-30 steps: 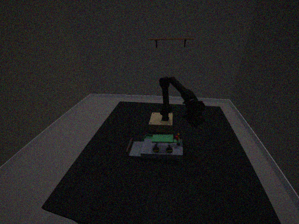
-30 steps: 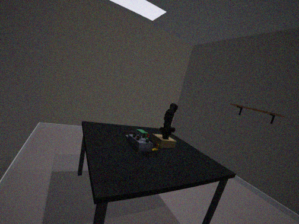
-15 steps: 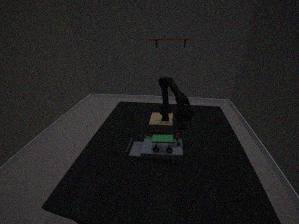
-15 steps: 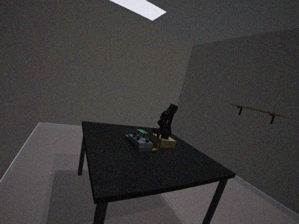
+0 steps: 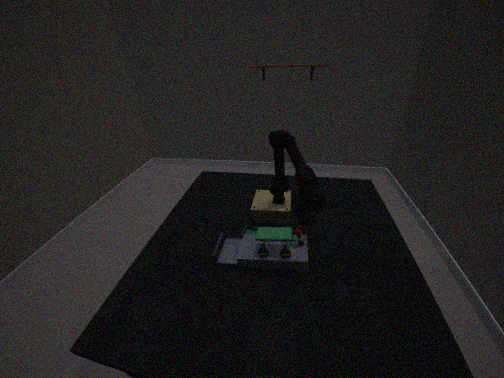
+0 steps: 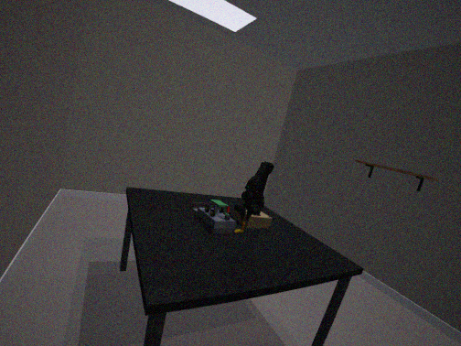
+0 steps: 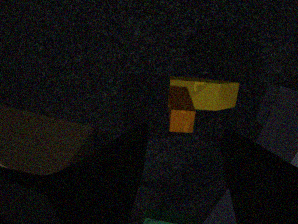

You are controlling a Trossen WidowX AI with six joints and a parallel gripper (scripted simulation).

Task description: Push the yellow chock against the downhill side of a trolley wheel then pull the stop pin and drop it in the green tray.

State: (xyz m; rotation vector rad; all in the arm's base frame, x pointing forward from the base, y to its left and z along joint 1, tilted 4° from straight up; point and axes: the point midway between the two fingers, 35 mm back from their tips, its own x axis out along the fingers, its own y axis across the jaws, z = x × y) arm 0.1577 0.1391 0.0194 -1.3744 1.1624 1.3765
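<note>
My gripper tip is now 20 mm short of the yellow chock and 60 mm above it. Also, from my gripper tip: trolley 160 mm ahead, 100 mm to the right, 30 mm above; red-headed stop pin 130 mm ahead, 40 mm above.
</note>
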